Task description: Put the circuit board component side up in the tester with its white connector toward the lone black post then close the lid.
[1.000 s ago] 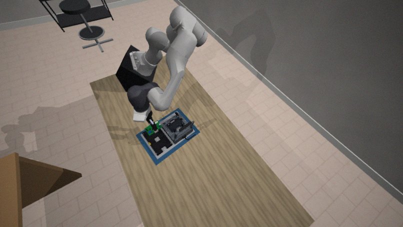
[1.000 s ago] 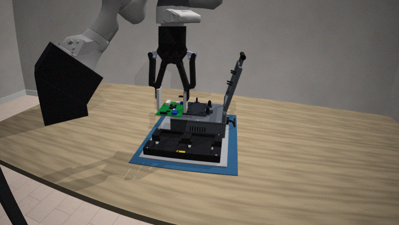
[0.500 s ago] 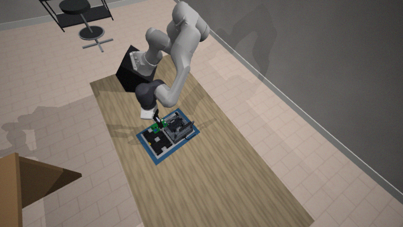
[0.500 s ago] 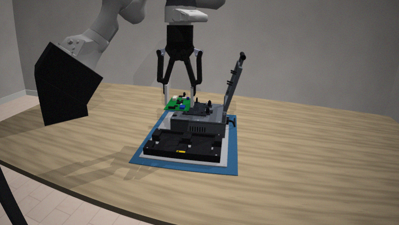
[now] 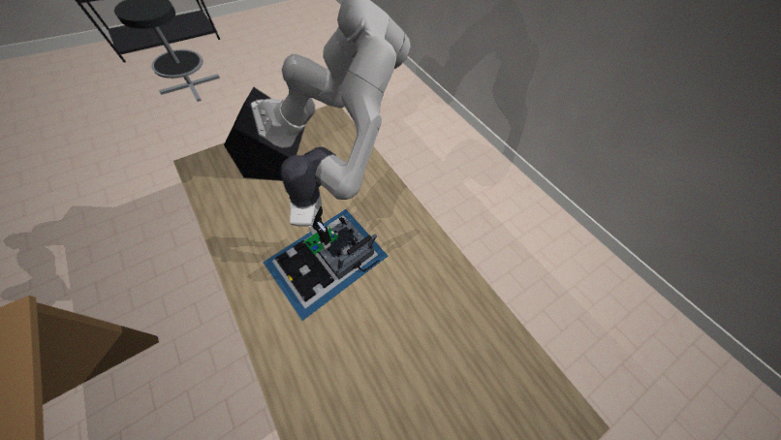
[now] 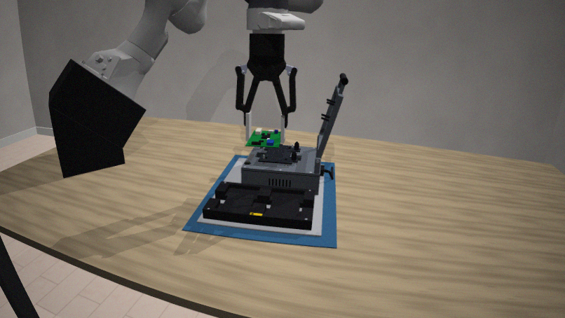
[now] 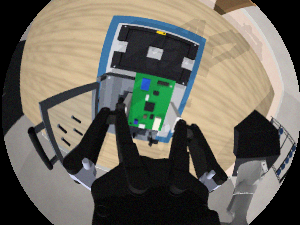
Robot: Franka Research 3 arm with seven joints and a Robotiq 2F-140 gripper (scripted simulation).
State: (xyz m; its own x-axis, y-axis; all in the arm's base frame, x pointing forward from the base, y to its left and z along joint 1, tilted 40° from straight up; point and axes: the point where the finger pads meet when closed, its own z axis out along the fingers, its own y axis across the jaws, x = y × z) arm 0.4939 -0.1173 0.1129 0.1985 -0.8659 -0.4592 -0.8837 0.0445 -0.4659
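My gripper is now 130 mm short of the tester lid, 90 mm to the right of it and 30 mm below it. Round my hand: green circuit board 20 mm below.
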